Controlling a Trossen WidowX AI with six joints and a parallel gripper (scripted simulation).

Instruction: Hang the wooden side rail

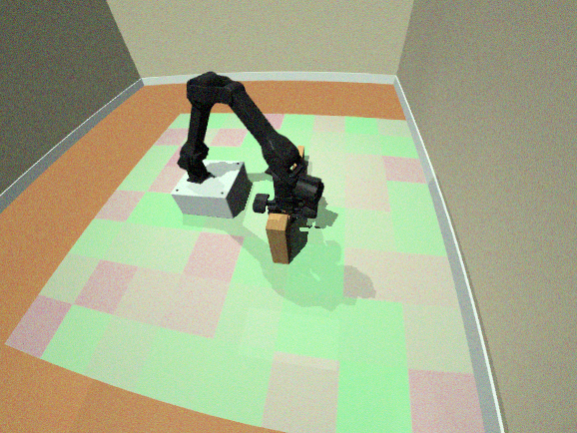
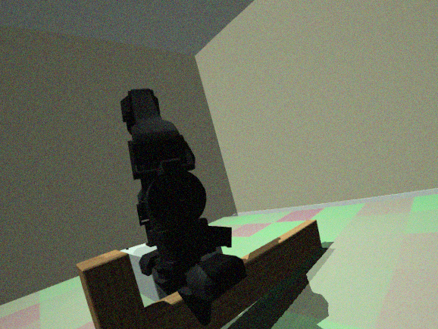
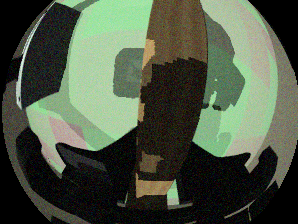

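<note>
Right now my gripper tip is 100 mm to the left of the wooden headboard post, 40 mm below it and 20 mm short of it.
</note>
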